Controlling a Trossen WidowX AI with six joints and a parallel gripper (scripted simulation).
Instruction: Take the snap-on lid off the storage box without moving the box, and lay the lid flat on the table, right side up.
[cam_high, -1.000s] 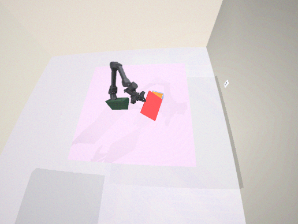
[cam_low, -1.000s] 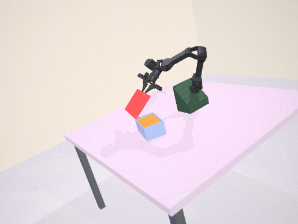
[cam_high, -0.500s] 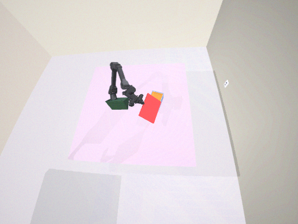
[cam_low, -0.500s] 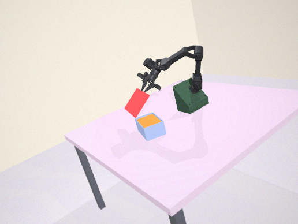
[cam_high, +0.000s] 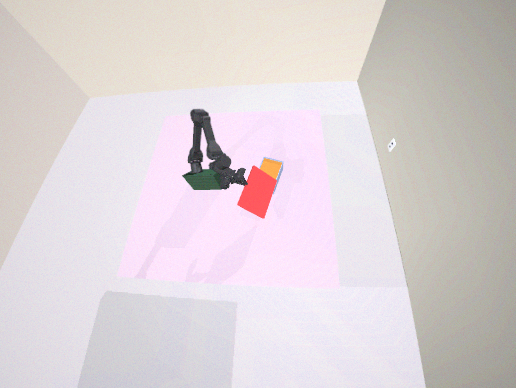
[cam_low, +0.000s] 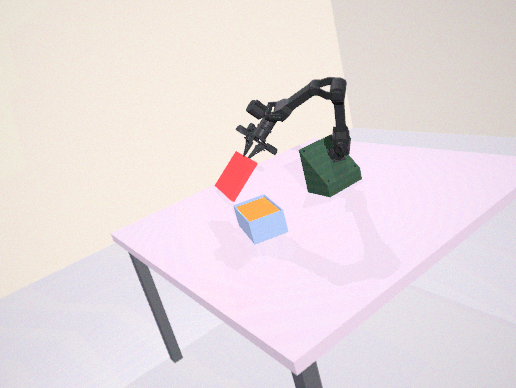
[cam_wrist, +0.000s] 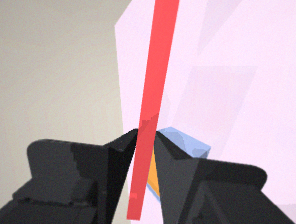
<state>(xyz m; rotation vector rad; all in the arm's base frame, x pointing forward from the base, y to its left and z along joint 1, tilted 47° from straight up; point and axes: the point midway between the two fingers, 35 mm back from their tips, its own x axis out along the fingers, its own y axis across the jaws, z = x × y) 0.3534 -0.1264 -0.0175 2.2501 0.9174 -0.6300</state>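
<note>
The red lid lies 60 mm ahead of my gripper tip, 50 mm below it and 10 mm to the right of it. Also, from my gripper tip: light blue storage box 190 mm below, 180 mm to the left, 90 mm ahead.
</note>
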